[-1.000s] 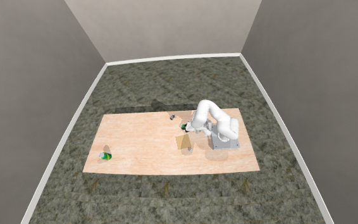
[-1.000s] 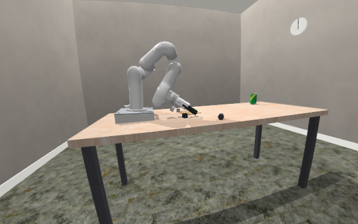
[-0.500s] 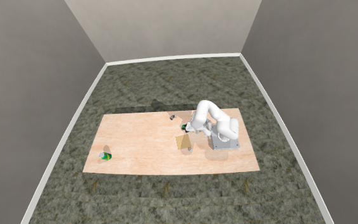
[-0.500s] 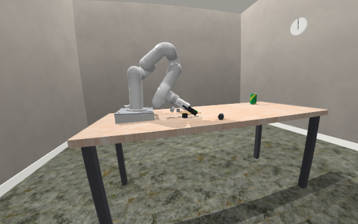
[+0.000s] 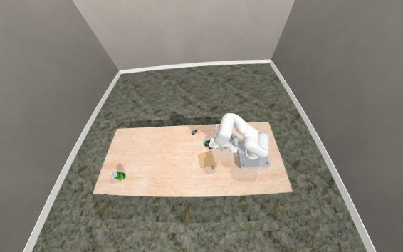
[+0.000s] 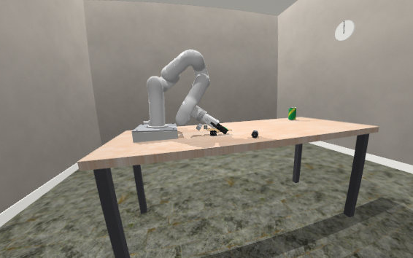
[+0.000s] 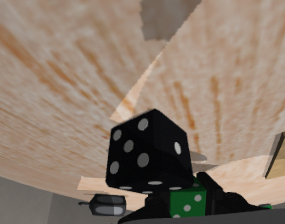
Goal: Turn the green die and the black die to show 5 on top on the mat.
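Right now my hand is 70 mm past the black die, 20 mm to the left of it and 10 mm above it. Round my hand: green die 10 mm ahead; dark tool 150 mm ahead, 130 mm to the right, 10 mm below; tan mat 10 mm behind, 150 mm to the left, 20 mm below.
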